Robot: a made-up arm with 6 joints.
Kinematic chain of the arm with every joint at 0, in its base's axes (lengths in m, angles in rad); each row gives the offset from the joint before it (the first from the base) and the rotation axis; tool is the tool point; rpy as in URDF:
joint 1: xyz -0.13 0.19 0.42 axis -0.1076 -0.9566 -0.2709
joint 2: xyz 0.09 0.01 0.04 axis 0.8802 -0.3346 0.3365
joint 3: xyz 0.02 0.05 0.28 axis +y
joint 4: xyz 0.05 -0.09 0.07 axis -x
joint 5: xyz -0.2 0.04 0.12 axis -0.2 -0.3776 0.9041
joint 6: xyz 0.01 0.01 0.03 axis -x
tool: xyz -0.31 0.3 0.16 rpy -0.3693 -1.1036 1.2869
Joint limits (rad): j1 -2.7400..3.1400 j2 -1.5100..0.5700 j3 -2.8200..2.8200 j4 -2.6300..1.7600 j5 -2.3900..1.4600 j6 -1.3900..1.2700
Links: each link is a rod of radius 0.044 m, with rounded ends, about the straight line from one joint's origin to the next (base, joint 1, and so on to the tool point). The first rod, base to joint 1, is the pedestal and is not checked.
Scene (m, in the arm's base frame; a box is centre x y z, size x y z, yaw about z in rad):
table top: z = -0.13
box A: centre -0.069 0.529 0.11 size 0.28 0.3 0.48 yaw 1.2
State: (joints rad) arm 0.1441 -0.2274 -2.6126 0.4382 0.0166 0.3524
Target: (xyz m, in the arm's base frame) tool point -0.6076 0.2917 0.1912
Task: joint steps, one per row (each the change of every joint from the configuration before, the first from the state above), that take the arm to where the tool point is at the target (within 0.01 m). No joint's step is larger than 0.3 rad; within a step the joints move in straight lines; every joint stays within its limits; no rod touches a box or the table.
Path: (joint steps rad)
1: 0.1504 0.1993 0.2941 -0.0415 -0.0772 0.2230
2: 0.1504 0.1994 0.2941 -0.0416 -0.0772 0.2229
3: 0.1504 0.1993 0.2942 -0.0415 -0.0772 0.2230
4: 0.1503 0.1994 0.2941 -0.0416 -0.0772 0.2229
5: -0.0399 -0.0734 -0.0130 -0.1247 -0.0164 -0.2624
6: -0.0399 -0.0734 -0.0130 -0.1247 -0.0165 -0.2625
7: -0.0399 -0.0734 -0.0130 -0.1248 -0.0164 -0.2624
8: -0.0399 -0.0734 -0.0130 -0.1247 -0.0164 -0.2625
9: -0.0399 -0.0734 -0.0130 -0.1248 -0.0165 -0.2624
10: -0.0399 -0.0734 -0.0130 -0.1247 -0.0164 -0.2624

